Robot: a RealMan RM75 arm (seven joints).
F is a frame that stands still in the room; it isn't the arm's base.
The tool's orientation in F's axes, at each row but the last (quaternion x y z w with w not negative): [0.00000 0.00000 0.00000 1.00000]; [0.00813 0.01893 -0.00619 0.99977]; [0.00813 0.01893 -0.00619 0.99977]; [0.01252 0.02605 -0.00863 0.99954]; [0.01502 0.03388 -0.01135 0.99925]
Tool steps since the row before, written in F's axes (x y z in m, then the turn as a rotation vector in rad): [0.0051 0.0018 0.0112 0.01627 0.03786 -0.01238]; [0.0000 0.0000 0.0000 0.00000 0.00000 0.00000]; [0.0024 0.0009 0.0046 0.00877 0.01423 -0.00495]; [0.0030 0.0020 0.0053 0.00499 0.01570 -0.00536]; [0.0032 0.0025 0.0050 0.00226 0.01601 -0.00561]
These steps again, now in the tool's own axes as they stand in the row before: [0.0051 0.0018 0.0112 0.01627 0.03786 -0.01238]; [0.0000 0.0000 0.0000 0.00000 0.00000 0.00000]; [0.0022 0.0010 0.0047 0.00878 0.01426 -0.00485]; [0.0027 0.0022 0.0054 0.00500 0.01565 -0.00549]; [0.0028 0.0027 0.0051 0.00229 0.01589 -0.00594]
